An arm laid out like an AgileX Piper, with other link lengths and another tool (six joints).
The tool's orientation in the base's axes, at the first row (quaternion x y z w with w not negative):
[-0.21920, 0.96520, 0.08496, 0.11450]
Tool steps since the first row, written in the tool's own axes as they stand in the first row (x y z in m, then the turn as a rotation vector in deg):
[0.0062, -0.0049, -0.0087, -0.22, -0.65, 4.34]
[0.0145, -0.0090, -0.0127, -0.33, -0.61, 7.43]
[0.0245, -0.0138, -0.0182, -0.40, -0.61, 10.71]
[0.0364, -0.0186, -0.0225, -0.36, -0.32, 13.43]
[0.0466, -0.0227, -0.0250, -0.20, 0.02, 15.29]
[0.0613, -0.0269, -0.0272, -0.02, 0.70, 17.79]
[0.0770, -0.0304, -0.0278, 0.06, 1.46, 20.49]
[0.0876, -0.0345, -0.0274, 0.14, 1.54, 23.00]
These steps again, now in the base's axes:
[-0.0049, -0.0087, 0.0062, 1.28, 0.44, -4.18]
[-0.0111, -0.0166, 0.0074, 1.93, 1.18, -7.11]
[-0.0187, -0.0261, 0.0096, 2.59, 1.91, -10.24]
[-0.0279, -0.0361, 0.0101, 2.93, 2.74, -12.83]
[-0.0354, -0.0444, 0.0094, 2.98, 3.37, -14.61]
[-0.0469, -0.0545, 0.0072, 2.98, 4.44, -16.98]
[-0.0592, -0.0641, 0.0033, 3.07, 5.66, -19.51]
[-0.0667, -0.0719, -0.0003, 3.42, 6.24, -21.93]

